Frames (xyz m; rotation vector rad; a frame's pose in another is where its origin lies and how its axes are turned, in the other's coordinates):
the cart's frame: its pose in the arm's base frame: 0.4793 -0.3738 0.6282 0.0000 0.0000 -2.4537
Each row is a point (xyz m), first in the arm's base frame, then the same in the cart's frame.
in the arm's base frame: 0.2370 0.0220 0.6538
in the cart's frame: -0.0641 -0.4596 0.0256
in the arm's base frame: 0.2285 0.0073 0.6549
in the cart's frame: -0.0482 -0.4537 0.0267
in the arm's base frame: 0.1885 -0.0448 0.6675
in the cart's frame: 0.0158 -0.4388 0.0393
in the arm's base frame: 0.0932 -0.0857 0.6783
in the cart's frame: 0.1154 -0.4677 0.0501
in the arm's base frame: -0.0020 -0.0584 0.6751
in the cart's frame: 0.1716 -0.5493 0.0469
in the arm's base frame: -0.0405 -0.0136 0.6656
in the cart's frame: 0.1729 -0.6083 0.0374
